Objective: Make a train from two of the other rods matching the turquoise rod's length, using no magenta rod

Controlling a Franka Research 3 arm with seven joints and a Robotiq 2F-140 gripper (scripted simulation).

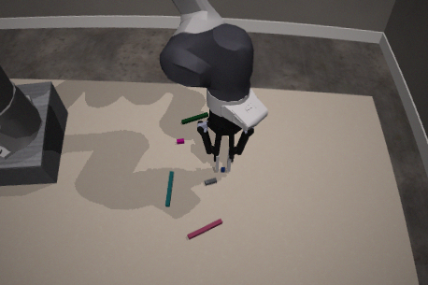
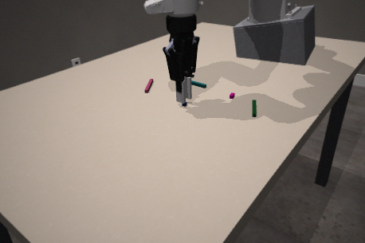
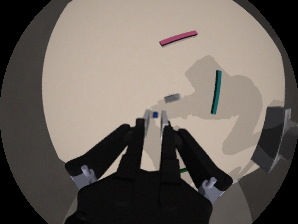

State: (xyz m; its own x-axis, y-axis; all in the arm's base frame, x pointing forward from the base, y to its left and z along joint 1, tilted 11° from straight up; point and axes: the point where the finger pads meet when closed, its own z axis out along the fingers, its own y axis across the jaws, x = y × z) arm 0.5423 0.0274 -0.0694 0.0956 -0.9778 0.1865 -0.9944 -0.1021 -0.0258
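Right now my hand is 50 mm above the blue rod. Also, from my hand: turquoise rod (130 mm behind, 80 mm to the right, 50 mm below); magenta rod (130 mm behind, 80 mm to the left, 50 mm below); grey rod (50 mm below, 40 mm to the right, 30 mm behind).
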